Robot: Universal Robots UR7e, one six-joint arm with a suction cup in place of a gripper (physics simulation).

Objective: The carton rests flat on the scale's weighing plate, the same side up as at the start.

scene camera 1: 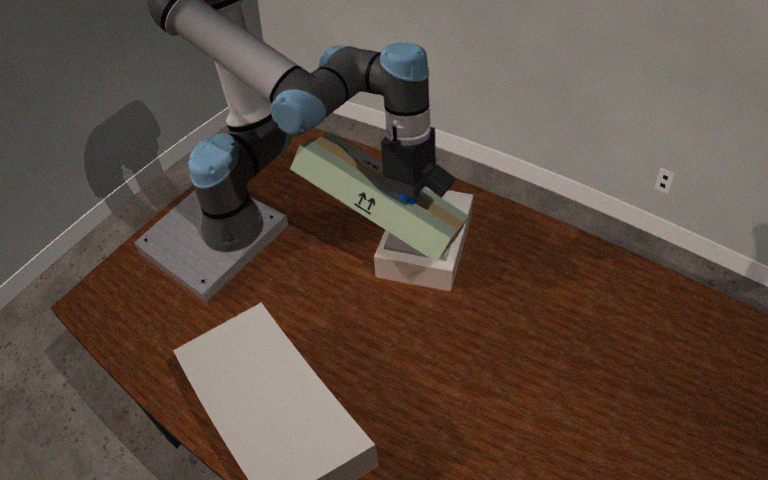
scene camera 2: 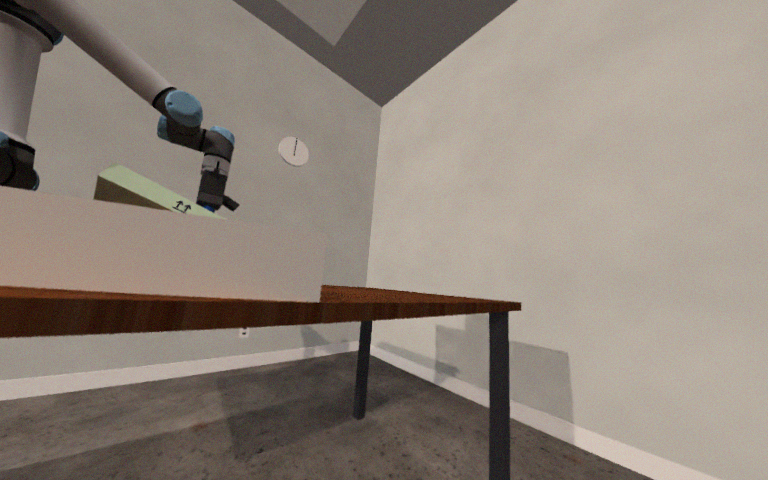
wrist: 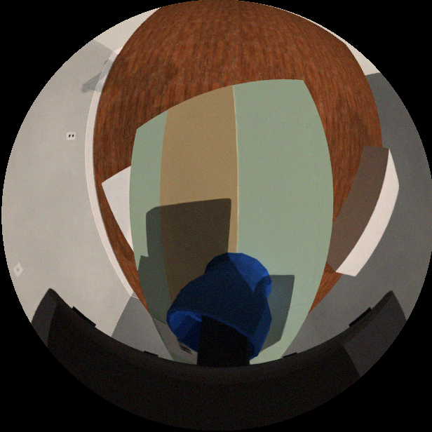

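Seen in the pictures: hand, its tool point: [scene camera 1: 411, 201]; arm's base, origin of its link: [scene camera 1: 232, 228].
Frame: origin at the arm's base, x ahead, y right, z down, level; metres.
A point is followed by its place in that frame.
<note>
The pale green carton [scene camera 1: 390, 213] {x 0.394, y -0.065, z -0.162 m} [scene camera 2: 147, 187] {x 0.264, y -0.062, z -0.202 m} [wrist: 285, 175] with a tan band hangs tilted under my suction cup [scene camera 1: 406, 198] [scene camera 2: 209, 208] [wrist: 225, 305]. The blue cup is attached to its top face, nearer the low end, and looks bent in the wrist view. The high end points toward the arm's base. The low end is over the white scale [scene camera 1: 410, 273] {x 0.423, y -0.085, z 0.001 m} [wrist: 117, 197]; whether it touches is unclear. The grey weighing plate [scene camera 1: 399, 243] {x 0.384, y -0.108, z -0.045 m} is mostly hidden under the carton. The arrows on the carton's side point up. The scale does not show in scene camera 2.
A large white block [scene camera 1: 277, 390] {x 0.398, y 0.302, z -0.066 m} [scene camera 2: 169, 254] {x 0.346, y 0.419, z -0.014 m} [wrist: 372, 220] lies on the wooden table [scene camera 1: 538, 339] {x 0.718, y -0.079, z 0.032 m} [scene camera 2: 424, 302] {x 0.757, y 0.489, z 0.033 m} [wrist: 225, 40], near the edge. The arm's grey base plate [scene camera 1: 169, 249] {x -0.098, y 0.134, z 0.001 m} is left of the scale. A wall [scene camera 1: 566, 84] stands behind the table.
</note>
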